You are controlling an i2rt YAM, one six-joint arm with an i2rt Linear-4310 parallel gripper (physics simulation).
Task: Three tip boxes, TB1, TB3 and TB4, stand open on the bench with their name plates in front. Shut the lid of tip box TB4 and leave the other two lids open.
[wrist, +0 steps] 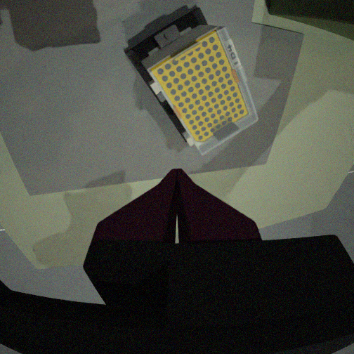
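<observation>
Tip box TB4 (200, 90) is in the upper middle of the wrist view, turned at an angle. Its yellow rack with rows of grey holes shows through a clear lid (213, 144), which lies down over it. Lettering that looks like TB4 is on the box's right side. A dark grey part with a small raised block sticks out at its upper left. My gripper (176, 177) is shut and empty, its dark red tips below the box in the view and apart from it. TB1, TB3 and the name plates cannot be made out.
The box stands over a grey area (75, 125) of the bench, with pale greenish surface (310, 130) around it. A dark green object (315, 11) shows at the top right corner. A dark brownish patch (55, 22) is at the top left.
</observation>
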